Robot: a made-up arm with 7 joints. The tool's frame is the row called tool. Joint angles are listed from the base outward.
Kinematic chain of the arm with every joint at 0, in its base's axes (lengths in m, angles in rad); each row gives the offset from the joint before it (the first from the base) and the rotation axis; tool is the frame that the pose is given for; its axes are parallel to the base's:
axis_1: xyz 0 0 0.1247 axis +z
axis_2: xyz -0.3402 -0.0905 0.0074 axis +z
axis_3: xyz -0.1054 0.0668 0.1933 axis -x
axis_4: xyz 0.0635 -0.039 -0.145 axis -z
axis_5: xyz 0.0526 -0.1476 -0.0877 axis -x
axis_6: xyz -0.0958 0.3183 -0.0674 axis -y
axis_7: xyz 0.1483 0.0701 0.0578 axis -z
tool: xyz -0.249 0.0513 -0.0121
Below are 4 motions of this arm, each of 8 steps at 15 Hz.
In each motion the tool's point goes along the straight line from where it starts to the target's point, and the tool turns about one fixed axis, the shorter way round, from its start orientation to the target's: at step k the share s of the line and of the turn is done. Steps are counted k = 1, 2, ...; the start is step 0. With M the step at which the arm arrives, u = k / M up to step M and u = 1 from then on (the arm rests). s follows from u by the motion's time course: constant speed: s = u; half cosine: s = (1 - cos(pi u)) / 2; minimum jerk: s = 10 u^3 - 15 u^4 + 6 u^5.
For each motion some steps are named. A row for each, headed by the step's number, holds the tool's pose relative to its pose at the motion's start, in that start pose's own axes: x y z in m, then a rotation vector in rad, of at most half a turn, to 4 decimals.
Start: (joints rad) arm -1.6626 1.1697 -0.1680 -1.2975 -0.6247 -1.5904 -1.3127
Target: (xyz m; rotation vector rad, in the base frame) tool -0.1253 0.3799 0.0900 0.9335 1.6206 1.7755
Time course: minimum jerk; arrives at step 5
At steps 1, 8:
1: -0.0016 0.0007 -0.0045 0.0041 -0.0109 -0.0173
8: -0.0277 0.0116 -0.0770 0.0701 -0.1878 -0.2987

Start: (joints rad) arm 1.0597 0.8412 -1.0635 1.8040 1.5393 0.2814 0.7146
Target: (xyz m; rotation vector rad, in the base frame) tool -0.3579 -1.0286 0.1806 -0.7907 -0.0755 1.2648
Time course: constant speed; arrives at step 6
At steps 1, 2, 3, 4, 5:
1: 0.0402 -0.0544 -0.0620 0.0852 -0.1165 0.0675
2: 0.0804 -0.1089 -0.1239 0.1705 -0.2330 0.1350
3: 0.1206 -0.1633 -0.1859 0.2557 -0.3495 0.2025
4: 0.1609 -0.2178 -0.2479 0.3409 -0.4660 0.2700
5: 0.2011 -0.2722 -0.3099 0.4261 -0.5825 0.3375

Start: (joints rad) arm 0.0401 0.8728 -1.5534 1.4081 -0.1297 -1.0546 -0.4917
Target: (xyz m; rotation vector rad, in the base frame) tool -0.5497 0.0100 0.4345 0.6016 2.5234 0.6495
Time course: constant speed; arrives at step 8
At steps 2, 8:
2: -0.0270 -0.0240 -0.0212 -0.1149 0.1007 -0.1678
8: -0.1081 -0.0960 -0.0846 -0.4597 0.4026 -0.6713

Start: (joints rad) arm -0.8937 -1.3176 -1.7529 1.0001 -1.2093 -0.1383 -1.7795
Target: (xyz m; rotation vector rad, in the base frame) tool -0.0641 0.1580 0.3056 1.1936 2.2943 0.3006
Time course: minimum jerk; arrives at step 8
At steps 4, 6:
4: 0.0110 0.0636 -0.0185 0.1945 -0.3818 0.0720
6: 0.0197 0.1141 -0.0332 0.3487 -0.6846 0.1291

